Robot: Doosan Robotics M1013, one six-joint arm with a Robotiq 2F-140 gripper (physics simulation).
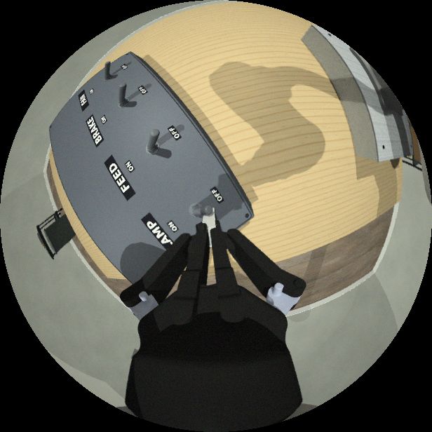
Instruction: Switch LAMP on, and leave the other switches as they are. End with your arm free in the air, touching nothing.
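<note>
The LAMP switch lever [202, 209] stands on the grey panel [100, 165], between its OFF label [216, 194] and its ON label [172, 226]. It appears to lean to the OFF side. My gripper [209, 215] is shut, with nothing held. Its pale fingertips are right beside the lever's tip, on the side toward the panel's near right corner; whether they touch cannot be told. The FEED lever [154, 140], BRAKE lever [123, 95] and FAN lever [108, 71] stand farther along the panel and also appear to lean toward OFF. The LAMP name plate [157, 231] is partly hidden by my gripper.
The panel lies on a wooden table [280, 220]. A grey metal part [367, 107] stands at the table's right side. A dark framed object [57, 232] shows beyond the table's left edge. The arm's shadow falls across the table and the panel's corner.
</note>
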